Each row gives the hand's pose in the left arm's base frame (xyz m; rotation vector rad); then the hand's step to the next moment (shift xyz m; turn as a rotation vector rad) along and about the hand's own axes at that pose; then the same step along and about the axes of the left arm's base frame.
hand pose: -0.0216 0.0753 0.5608 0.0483 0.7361 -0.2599
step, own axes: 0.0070 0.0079 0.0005 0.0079 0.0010 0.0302
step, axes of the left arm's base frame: 0.0073 0.0060 -0.0047 0.0257 -0.0048 0.0171
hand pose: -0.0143 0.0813 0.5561 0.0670 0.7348 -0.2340
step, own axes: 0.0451 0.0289 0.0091 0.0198 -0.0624 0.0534
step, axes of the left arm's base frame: 0.0451 0.0183 -0.0241 0.0346 -0.0720 0.0276
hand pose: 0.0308 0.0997 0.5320 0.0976 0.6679 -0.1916
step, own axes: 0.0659 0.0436 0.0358 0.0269 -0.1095 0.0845
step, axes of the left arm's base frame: 0.0814 0.0277 -0.0119 0.0491 -0.1237 0.0461
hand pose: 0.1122 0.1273 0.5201 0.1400 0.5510 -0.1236
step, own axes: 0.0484 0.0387 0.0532 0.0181 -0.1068 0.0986
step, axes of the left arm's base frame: 0.0741 0.0254 0.0231 0.0493 -0.1227 0.0630
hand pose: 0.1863 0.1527 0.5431 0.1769 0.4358 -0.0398
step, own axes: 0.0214 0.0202 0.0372 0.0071 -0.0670 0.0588
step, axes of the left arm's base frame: 0.0364 0.0132 0.0274 0.0258 -0.0764 0.0386
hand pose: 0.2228 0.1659 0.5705 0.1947 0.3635 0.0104
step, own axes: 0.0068 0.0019 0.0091 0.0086 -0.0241 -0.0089
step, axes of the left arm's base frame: 0.0096 0.0005 0.0063 0.0043 -0.0216 -0.0158
